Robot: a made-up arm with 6 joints.
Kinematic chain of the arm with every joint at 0, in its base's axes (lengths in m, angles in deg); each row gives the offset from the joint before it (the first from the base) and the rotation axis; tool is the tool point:
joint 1: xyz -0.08 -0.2 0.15 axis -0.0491 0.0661 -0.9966
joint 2: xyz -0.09 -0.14 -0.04 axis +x
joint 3: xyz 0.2 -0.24 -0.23 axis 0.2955 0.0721 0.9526
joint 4: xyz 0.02 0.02 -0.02 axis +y
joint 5: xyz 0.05 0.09 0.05 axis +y
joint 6: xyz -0.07 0 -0.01 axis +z
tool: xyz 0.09 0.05 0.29
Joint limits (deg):
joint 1: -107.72..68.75
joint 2: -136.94..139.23
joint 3: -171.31..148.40
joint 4: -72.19..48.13
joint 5: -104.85..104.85
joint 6: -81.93..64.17
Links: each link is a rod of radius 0.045 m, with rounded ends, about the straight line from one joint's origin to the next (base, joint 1, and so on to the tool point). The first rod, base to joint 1, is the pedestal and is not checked.
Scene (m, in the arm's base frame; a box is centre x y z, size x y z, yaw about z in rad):
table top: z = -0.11
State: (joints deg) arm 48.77 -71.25 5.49 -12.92 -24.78 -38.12
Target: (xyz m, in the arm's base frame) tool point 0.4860 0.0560 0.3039
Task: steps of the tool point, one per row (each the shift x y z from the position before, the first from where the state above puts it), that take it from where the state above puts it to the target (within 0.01 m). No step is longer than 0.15 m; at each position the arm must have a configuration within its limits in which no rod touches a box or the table.
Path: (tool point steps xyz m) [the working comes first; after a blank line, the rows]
Joints at the target: -64.31 -67.61 -17.70 43.96 25.67 -31.75
Straight joint move there: clear.

1: 0.0957 -0.0415 -0.0107
2: 0.1048 -0.0158 -0.0073
3: 0.1073 0.0113 -0.0031
4: 0.1028 0.0385 0.0015
5: 0.0914 0.0636 0.0055
6: 0.0740 0.0857 0.0086
7: 0.0515 0.1027 0.0103
8: 0.0252 0.1145 0.0103

